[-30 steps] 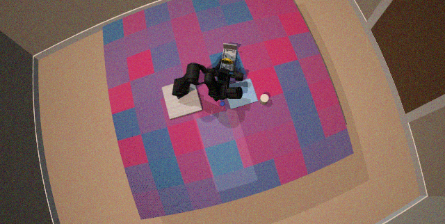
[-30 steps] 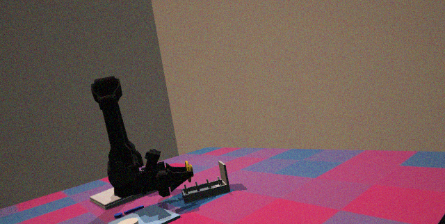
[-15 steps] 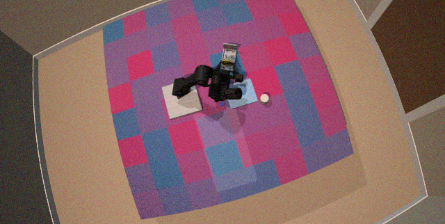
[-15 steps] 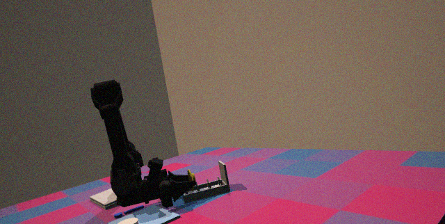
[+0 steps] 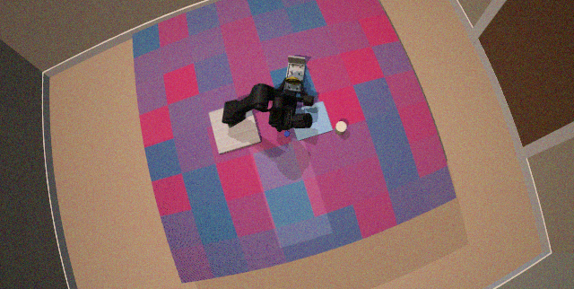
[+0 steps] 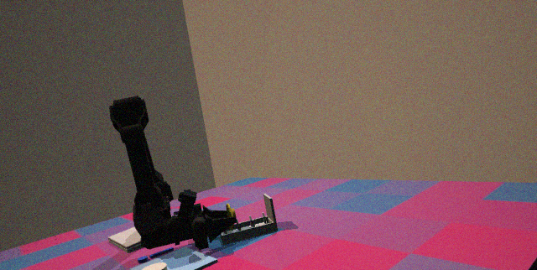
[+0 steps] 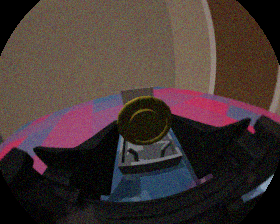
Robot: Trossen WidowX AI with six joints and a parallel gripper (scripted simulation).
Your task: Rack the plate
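Right now the yellow plate is 10 mm to the right of my gripper tip. The rest, counted from my gripper tip: grey dish rack (30 mm below, 20 mm to the left, 20 mm ahead); blue spoon (160 mm to the right, 120 mm behind, 50 mm below); light blue square mat (180 mm to the right, 50 mm below, 20 mm behind).
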